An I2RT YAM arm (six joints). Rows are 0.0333 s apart.
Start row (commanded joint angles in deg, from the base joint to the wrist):
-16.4 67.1 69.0 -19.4 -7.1 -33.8
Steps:
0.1 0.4 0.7 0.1 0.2 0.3
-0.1 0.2 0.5 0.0 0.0 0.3
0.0 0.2 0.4 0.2 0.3 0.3
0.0 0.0 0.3 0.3 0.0 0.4
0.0 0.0 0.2 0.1 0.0 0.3
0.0 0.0 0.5 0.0 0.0 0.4
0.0 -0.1 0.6 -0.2 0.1 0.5
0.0 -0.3 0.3 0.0 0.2 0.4
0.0 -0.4 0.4 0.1 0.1 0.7
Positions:
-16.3 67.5 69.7 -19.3 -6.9 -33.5
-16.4 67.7 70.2 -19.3 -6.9 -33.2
-16.4 67.9 70.6 -19.1 -6.6 -32.9
-16.4 67.9 70.9 -18.8 -6.6 -32.5
-16.4 67.9 71.1 -18.7 -6.6 -32.2
-16.4 67.9 71.6 -18.7 -6.6 -31.8
-16.4 67.8 72.2 -18.9 -6.5 -31.3
-16.4 67.5 72.5 -18.9 -6.3 -30.9
-16.4 67.1 72.9 -18.8 -6.2 -30.2

